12 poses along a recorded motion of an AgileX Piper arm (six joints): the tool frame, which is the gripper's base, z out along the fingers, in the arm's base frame.
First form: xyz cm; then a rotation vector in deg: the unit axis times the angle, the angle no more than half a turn.
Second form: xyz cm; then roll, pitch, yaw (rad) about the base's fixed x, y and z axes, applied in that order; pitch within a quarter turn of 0, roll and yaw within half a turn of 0. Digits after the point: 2 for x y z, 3 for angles.
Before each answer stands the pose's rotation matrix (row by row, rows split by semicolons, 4 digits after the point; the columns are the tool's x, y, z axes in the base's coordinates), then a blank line. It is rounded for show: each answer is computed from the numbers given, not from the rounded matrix.
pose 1, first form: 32.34 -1.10 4.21 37.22 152.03 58.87
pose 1, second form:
-0.8774 0.3218 0.3558; 0.4775 0.6573 0.5830; -0.0463 0.6814 -0.7304

32.34 -1.10 4.21 2.391 0.046 2.643
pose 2, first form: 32.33 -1.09 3.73 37.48 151.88 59.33
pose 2, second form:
-0.8764 0.3238 0.3564; 0.4797 0.6524 0.5867; -0.0425 0.6852 -0.7271

32.33 -1.09 3.73 2.386 0.043 2.641
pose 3, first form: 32.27 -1.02 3.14 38.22 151.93 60.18
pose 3, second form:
-0.8749 0.3321 0.3524; 0.4833 0.6432 0.5939; -0.0294 0.6900 -0.7232

32.27 -1.02 3.14 2.380 0.029 2.637
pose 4, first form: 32.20 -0.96 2.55 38.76 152.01 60.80
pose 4, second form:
-0.8740 0.3383 0.3488; 0.4856 0.6365 0.5992; -0.0193 0.6931 -0.7206

32.20 -0.96 2.55 2.376 0.019 2.634
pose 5, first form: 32.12 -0.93 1.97 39.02 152.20 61.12
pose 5, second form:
-0.8742 0.3420 0.3447; 0.4855 0.6337 0.6023; -0.0124 0.6939 -0.7200

32.12 -0.93 1.97 2.375 0.012 2.635
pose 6, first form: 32.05 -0.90 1.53 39.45 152.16 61.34
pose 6, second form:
-0.8725 0.3466 0.3445; 0.4886 0.6300 0.6036; -0.0078 0.6950 -0.7190

32.05 -0.90 1.53 2.373 0.008 2.631
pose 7, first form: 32.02 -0.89 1.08 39.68 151.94 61.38
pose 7, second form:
-0.8706 0.3481 0.3477; 0.4919 0.6279 0.6032; -0.0084 0.6962 -0.7178

32.02 -0.89 1.08 2.372 0.008 2.627
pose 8, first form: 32.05 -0.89 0.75 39.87 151.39 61.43
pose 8, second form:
-0.8676 0.3474 0.3559; 0.4972 0.6248 0.6021; -0.0131 0.6993 -0.7147

32.05 -0.89 0.75 2.367 0.013 2.621
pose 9, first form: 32.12 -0.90 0.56 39.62 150.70 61.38
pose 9, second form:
-0.8656 0.3412 0.3665; 0.5002 0.6239 0.6004; -0.0238 0.7030 -0.7107

32.12 -0.90 0.56 2.362 0.024 2.618
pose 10, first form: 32.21 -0.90 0.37 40.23 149.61 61.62
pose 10, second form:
-0.8584 0.3424 0.3820; 0.5121 0.6156 0.5990; -0.0300 0.7098 -0.7038

32.21 -0.90 0.37 2.352 0.030 2.604
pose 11, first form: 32.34 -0.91 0.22 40.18 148.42 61.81
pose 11, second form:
-0.8534 0.3356 0.3990; 0.5196 0.6103 0.5980; -0.0428 0.7176 -0.6952

32.34 -0.91 0.22 2.340 0.043 2.595
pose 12, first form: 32.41 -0.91 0.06 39.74 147.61 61.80
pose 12, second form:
-0.8512 0.3263 0.4110; 0.5218 0.6097 0.5966; -0.0559 0.7223 -0.6893

32.41 -0.91 0.06 2.333 0.056 2.592
